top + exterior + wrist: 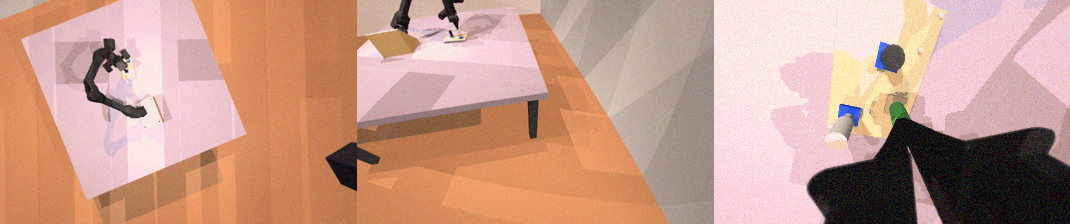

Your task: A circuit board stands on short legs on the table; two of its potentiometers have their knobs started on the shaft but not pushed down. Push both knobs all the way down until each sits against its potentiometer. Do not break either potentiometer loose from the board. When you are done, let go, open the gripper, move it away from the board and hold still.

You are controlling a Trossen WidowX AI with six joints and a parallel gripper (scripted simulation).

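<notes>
The green knob is 2 cm below my gripper tip. From my gripper tip the other things lie so: black knob 5 cm behind, 1 cm to the right, 2 cm below.
</notes>
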